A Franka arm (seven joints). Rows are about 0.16 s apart.
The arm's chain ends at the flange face. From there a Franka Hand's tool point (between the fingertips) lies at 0.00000 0.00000 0.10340 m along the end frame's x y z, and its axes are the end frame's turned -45 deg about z.
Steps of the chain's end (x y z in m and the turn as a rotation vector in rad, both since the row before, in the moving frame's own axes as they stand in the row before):
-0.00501, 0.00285, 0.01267, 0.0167, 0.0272, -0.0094
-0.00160, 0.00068, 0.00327, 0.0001, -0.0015, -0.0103
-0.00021, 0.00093, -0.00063, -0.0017, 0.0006, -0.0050
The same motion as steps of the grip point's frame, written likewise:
-0.00235, -0.00077, 0.01262, -0.0074, 0.0310, -0.0094
-0.00172, -0.00077, 0.00327, 0.0011, -0.0010, -0.0103
-0.00089, 0.00068, -0.00063, -0.0016, -0.0008, -0.0050

